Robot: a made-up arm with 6 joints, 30 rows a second.
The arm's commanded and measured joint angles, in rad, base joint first. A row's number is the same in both.
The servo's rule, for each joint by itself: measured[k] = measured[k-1] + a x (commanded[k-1-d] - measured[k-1]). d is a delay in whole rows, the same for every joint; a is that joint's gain. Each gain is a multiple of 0.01, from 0.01 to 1. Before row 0 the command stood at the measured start. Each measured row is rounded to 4 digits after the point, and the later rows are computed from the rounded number. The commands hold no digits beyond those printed.
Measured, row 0:
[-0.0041 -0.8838 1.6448 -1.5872 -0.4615 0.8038]
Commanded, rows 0 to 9:
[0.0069 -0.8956 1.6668 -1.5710 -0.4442 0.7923]
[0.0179 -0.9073 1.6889 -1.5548 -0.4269 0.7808]
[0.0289 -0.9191 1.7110 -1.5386 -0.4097 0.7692]
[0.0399 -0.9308 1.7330 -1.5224 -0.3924 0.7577]
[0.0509 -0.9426 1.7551 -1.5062 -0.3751 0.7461]
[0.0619 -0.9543 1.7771 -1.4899 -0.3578 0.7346]
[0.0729 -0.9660 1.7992 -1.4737 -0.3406 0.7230]
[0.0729 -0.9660 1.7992 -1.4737 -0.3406 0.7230]
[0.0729 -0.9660 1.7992 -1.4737 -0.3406 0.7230]
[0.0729 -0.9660 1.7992 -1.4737 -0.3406 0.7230]
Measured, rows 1 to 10:
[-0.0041 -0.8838 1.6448 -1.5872 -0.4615 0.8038]
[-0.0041 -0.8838 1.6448 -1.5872 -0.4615 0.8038]
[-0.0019 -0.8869 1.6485 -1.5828 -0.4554 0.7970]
[0.0021 -0.8922 1.6554 -1.5752 -0.4454 0.7874]
[0.0075 -0.8992 1.6649 -1.5653 -0.4329 0.7767]
[0.0140 -0.9074 1.6765 -1.5537 -0.4187 0.7655]
[0.0214 -0.9166 1.6899 -1.5409 -0.4034 0.7541]
[0.0295 -0.9264 1.7047 -1.5271 -0.3874 0.7426]
[0.0382 -0.9367 1.7208 -1.5127 -0.3710 0.7310]
[0.0451 -0.9443 1.7341 -1.5022 -0.3604 0.7263]
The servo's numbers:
d 2
a 0.20 0.26 0.17 0.27 0.35 0.59

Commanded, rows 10 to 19:
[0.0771 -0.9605 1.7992 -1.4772 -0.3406 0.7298]
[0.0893 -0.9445 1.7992 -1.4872 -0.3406 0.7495]
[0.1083 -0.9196 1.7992 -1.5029 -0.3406 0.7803]
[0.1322 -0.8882 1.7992 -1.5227 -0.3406 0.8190]
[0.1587 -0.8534 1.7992 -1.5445 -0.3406 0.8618]
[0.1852 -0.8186 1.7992 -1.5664 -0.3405 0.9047]
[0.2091 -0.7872 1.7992 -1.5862 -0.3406 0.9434]
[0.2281 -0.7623 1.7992 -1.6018 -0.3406 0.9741]
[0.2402 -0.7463 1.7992 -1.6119 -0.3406 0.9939]
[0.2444 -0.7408 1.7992 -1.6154 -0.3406 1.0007]
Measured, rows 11 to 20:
[0.0507 -0.9499 1.7452 -1.4945 -0.3535 0.7244]
[0.0551 -0.9541 1.7544 -1.4889 -0.3490 0.7236]
[0.0595 -0.9558 1.7620 -1.4857 -0.3461 0.7273]
[0.0655 -0.9529 1.7683 -1.4861 -0.3442 0.7404]
[0.0741 -0.9442 1.7736 -1.4906 -0.3429 0.7639]
[0.0857 -0.9296 1.7780 -1.4993 -0.3421 0.7964]
[0.1003 -0.9098 1.7816 -1.5115 -0.3416 0.8350]
[0.1173 -0.8861 1.7846 -1.5263 -0.3412 0.8761]
[0.1357 -0.8604 1.7871 -1.5425 -0.3410 0.9158]
[0.1542 -0.8349 1.7892 -1.5585 -0.3409 0.9502]

